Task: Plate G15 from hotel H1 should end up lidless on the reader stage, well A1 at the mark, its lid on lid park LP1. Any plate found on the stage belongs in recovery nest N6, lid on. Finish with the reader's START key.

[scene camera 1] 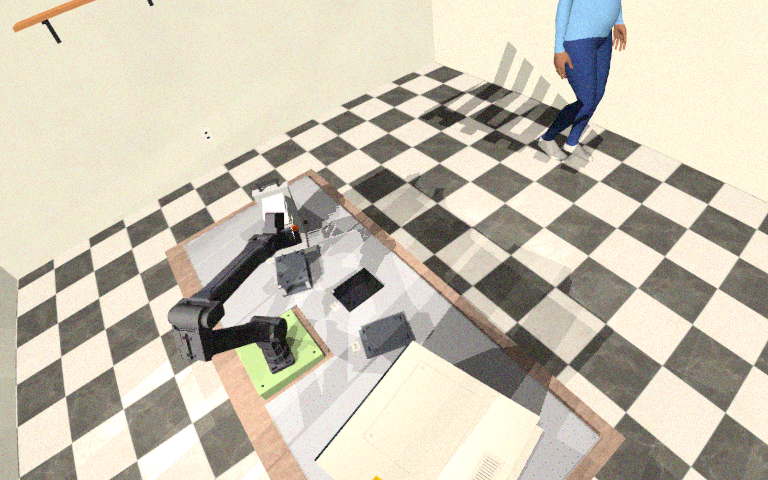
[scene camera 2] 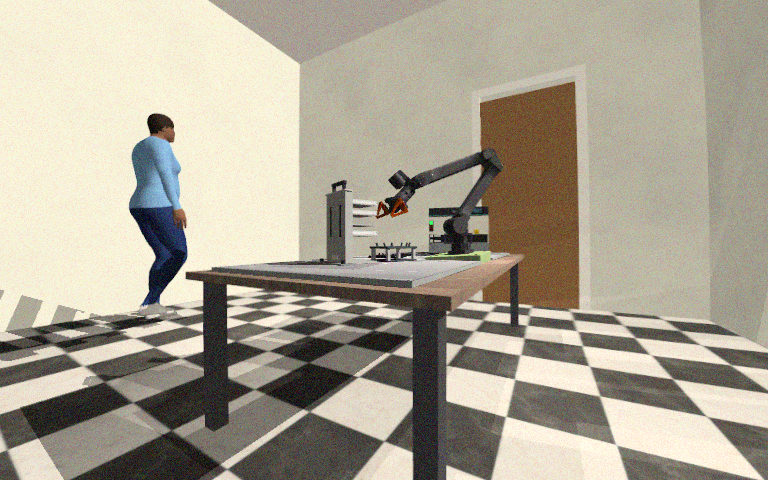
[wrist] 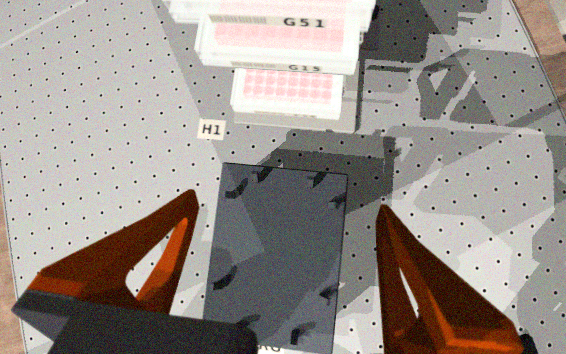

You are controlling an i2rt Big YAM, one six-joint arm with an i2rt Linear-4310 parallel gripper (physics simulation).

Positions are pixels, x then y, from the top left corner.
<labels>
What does my gripper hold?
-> Nothing.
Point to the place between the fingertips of my gripper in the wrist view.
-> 285, 205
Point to a dark nest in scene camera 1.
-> At 385, 335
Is my gripper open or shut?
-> Open.
</labels>
